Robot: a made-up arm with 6 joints. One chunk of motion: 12 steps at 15 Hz.
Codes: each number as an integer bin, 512 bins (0 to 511) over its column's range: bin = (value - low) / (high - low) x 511, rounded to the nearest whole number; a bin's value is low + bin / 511 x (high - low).
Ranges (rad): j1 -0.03..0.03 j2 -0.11..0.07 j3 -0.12..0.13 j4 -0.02..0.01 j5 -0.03..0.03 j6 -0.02..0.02
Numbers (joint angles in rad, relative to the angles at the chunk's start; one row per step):
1: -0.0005 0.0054 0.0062 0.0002 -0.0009 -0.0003
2: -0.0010 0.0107 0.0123 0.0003 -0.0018 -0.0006
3: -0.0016 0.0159 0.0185 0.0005 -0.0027 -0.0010
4: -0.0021 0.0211 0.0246 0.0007 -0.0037 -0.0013
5: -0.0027 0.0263 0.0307 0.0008 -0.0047 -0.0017
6: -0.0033 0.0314 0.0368 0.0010 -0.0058 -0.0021
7: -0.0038 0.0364 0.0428 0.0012 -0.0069 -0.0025
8: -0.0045 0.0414 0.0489 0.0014 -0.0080 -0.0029
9: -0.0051 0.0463 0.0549 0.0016 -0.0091 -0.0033
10: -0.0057 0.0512 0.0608 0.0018 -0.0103 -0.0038
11: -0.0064 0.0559 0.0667 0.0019 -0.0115 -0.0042
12: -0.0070 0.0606 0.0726 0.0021 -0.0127 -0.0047
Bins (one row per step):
1: 251 328 258 344 248 252
2: 247 343 270 346 240 248
3: 242 357 283 349 233 243
4: 238 372 296 353 224 239
5: 233 387 308 354 215 234
6: 227 401 320 358 206 229
7: 223 416 333 361 197 224
8: 217 430 345 365 187 218
9: 212 444 357 368 178 213
10: 207 458 370 371 168 207
11: 201 471 382 373 158 202
12: 196 484 394 376 147 195

